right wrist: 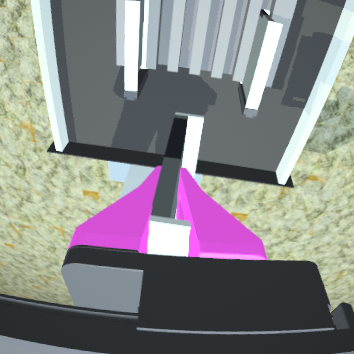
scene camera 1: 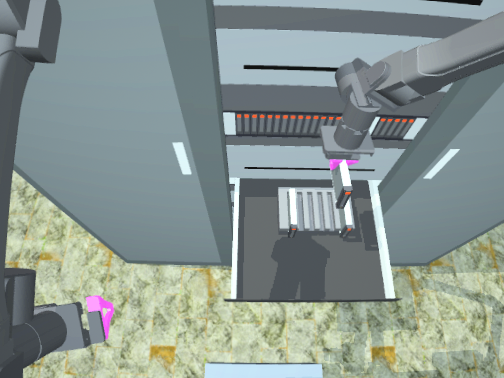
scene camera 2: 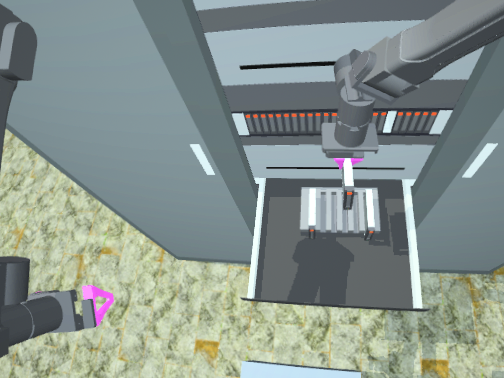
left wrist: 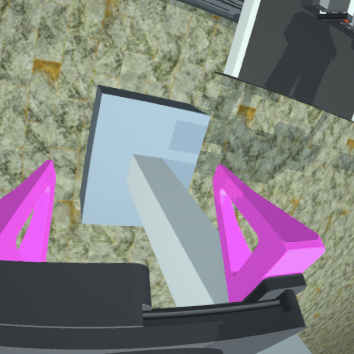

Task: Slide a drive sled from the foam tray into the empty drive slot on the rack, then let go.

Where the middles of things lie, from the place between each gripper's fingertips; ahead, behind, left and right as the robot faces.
Now: the foam tray [scene camera 2: 331,220] 340 mm ahead of my left hand, 470 mm to the right of it and 330 mm below it.
The foam tray lies 28 cm below my right hand, 2 cm ahead of it and 1 cm to the right of it.
